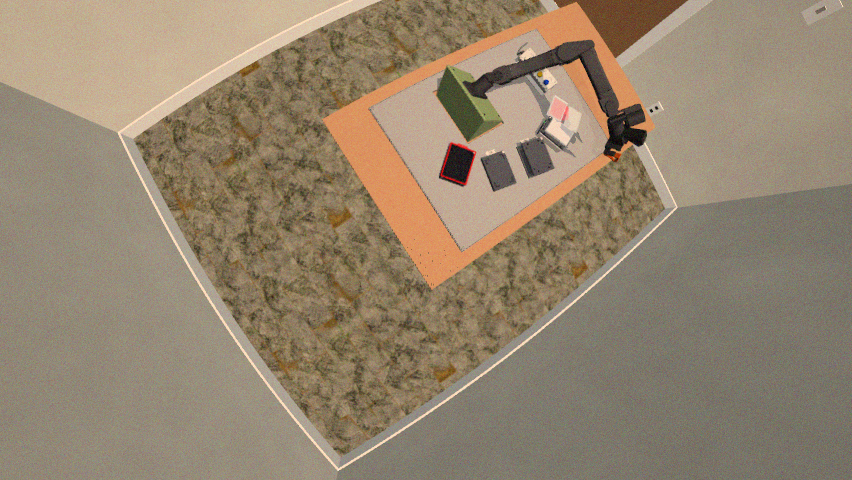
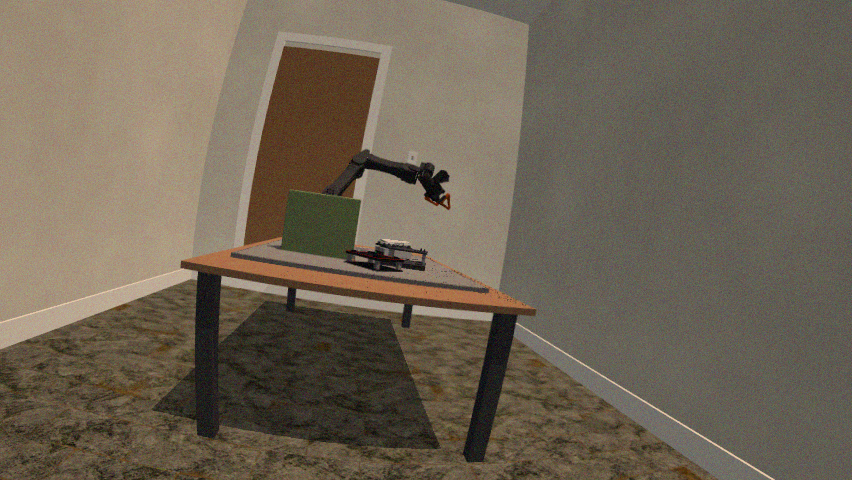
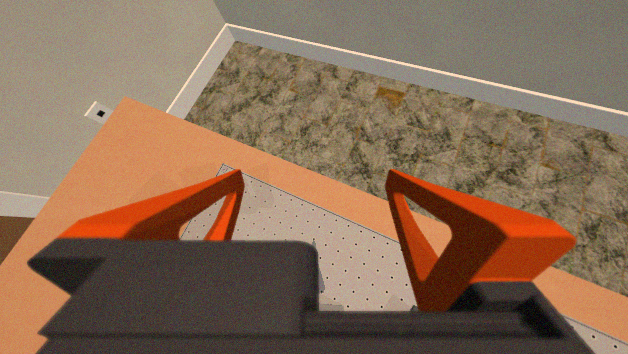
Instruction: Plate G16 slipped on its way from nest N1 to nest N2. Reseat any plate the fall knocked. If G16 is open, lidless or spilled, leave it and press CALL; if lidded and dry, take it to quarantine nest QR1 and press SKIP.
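Places are measured from the arm's base along level axes (x right, y ahead, z up), in millimetres.
Where they show: gripper, between the fingertips: (image 1: 620, 152) (image 2: 443, 207) (image 3: 314, 177); arm's base, origin of its link: (image 1: 475, 91) (image 2: 319, 218).
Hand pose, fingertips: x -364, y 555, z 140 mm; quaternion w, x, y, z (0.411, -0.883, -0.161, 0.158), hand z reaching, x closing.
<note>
Things, the pixels of their centre, and the offset from my fingertips. "spot": a spot on its surface instead. Level surfaces: height alone.
- white plate-like piece, middle of its body: (image 2: 394, 242) (image 1: 559, 131) dx +48, dy -215, dz -201 mm
- pink square, a spot on its surface: (image 1: 558, 107) spot: dx -82, dy -326, dz -260 mm
- pale square, a spot on its surface: (image 1: 573, 119) spot: dx -130, dy -233, dz -264 mm
- red-rimmed black nest, middle of its body: (image 2: 373, 260) (image 1: 457, 164) dx +575, dy -333, dz -249 mm
- button box, a spot on its surface: (image 1: 550, 84) spot: dx -66, dy -440, dz -204 mm
- grey perforated board, height of its surface: dz -272 mm
- orange table, height of its surface: dz -285 mm
My gripper (image 1: 612, 155) (image 2: 440, 200) (image 3: 314, 177) is open and empty, high above the table's right end, apart from the nests. A white plate-like piece (image 1: 559, 132) (image 2: 393, 242) lies askew by a dark frame; its label cannot be read. Beside it are a pink square (image 1: 558, 107) and a pale square (image 1: 573, 119); whether they are lid, plate or spill is unclear. Two dark grey nests (image 1: 498, 171) (image 1: 535, 158) and a red-rimmed black nest (image 1: 457, 163) (image 2: 374, 257) stand in a row. The button box (image 1: 550, 84) is partly under the arm and shows yellow and blue buttons.
A tall green block (image 1: 468, 107) (image 2: 320, 223) stands beside the arm's base. The grey perforated board (image 1: 429, 196) (image 2: 268, 258) (image 3: 295, 220) lies on the orange table (image 1: 381, 172) (image 2: 465, 302) (image 3: 135, 150). The arm passes over the board's back.
</note>
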